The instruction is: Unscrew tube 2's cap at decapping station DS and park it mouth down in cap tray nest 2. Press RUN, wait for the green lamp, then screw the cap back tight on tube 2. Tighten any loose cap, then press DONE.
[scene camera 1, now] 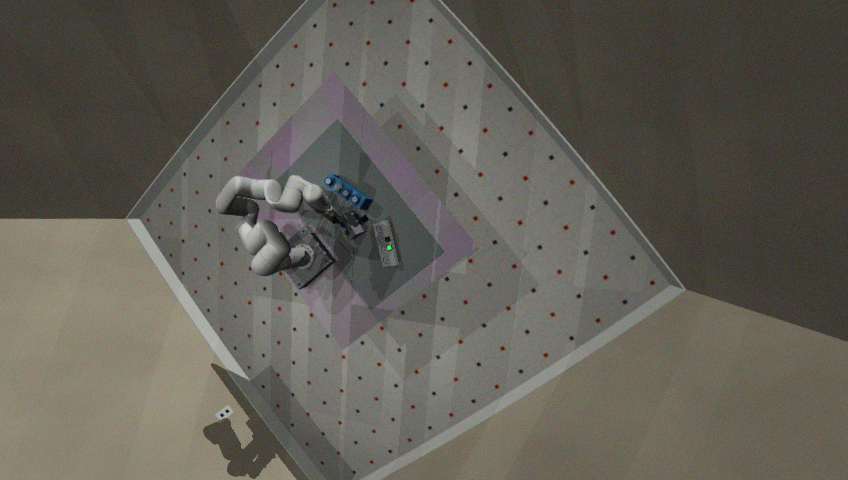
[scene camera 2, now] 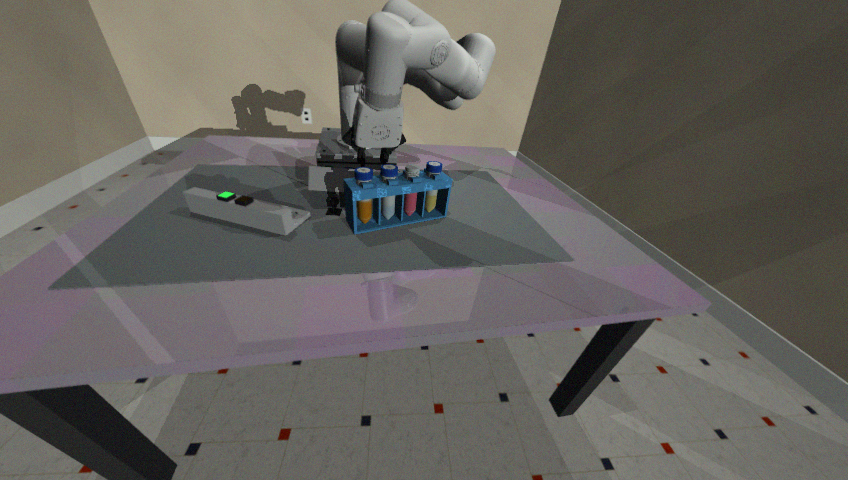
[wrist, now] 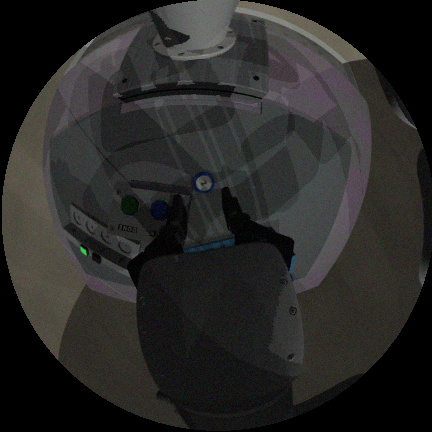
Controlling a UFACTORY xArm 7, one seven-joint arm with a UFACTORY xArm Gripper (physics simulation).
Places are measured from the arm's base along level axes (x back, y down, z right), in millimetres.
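Pixels of known places: gripper, fingertip midpoint: (scene camera 1: 332, 218) (scene camera 2: 372, 163) (wrist: 202, 199); arm's base at its link origin: (scene camera 1: 303, 256) (wrist: 193, 37).
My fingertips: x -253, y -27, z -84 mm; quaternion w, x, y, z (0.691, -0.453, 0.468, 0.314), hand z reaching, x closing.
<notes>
For each thing: its top centre in the pictures, then the offset to it from my fingertips. "spot": a spot on its surface instead.
- blue-rimmed cap with a white top, top centre: (wrist: 203, 182) dx +9, dy +60, dz +1 mm
- cap tray at its top centre: (scene camera 2: 245, 190) (wrist: 87, 246) (scene camera 1: 382, 244) dx -156, dy +21, dz +229 mm
- amber lamp at its top centre: (scene camera 2: 243, 198) (wrist: 95, 258) (scene camera 1: 387, 239) dx -188, dy +21, dz +217 mm
- green button at a spot on its surface: (wrist: 130, 205) spot: dx -28, dy +5, dz +91 mm
- blue button at a spot on its surface: (wrist: 159, 210) spot: dx -26, dy +5, dz +50 mm
- blue rack at its top centre: (scene camera 2: 400, 175) (scene camera 1: 343, 190) dx -126, dy -28, dz -76 mm
- white cap at a spot on its surface: (scene camera 2: 411, 171) spot: dx -128, dy -40, dz -97 mm
A blue-rimmed cap with a white top (wrist: 203, 183) sits just beyond my fingertips in the wrist view, near the gap's middle line; its number is blurred and its tube is hidden. My gripper (scene camera 2: 373, 161) (wrist: 202, 199) is partly open, empty, pointing down behind the rack. The cap tray (scene camera 2: 238, 217) (scene camera 1: 393, 255) (wrist: 116, 254) shows bare ring nests. Its green lamp (scene camera 2: 226, 195) (scene camera 1: 389, 247) (wrist: 84, 250) is lit; the amber lamp (scene camera 2: 243, 201) (scene camera 1: 387, 238) (wrist: 96, 257) is dark. A green button (wrist: 130, 205), by the DONE label, and a blue button (wrist: 159, 210) stand left of my fingers.
A blue rack (scene camera 2: 392, 189) (scene camera 1: 364, 202) stands close in front of the gripper in scene camera 2. It holds several upright tubes with blue caps and one white cap (scene camera 2: 411, 171). The arm's base plate (wrist: 200, 75) lies beyond the cap in the wrist view.
</notes>
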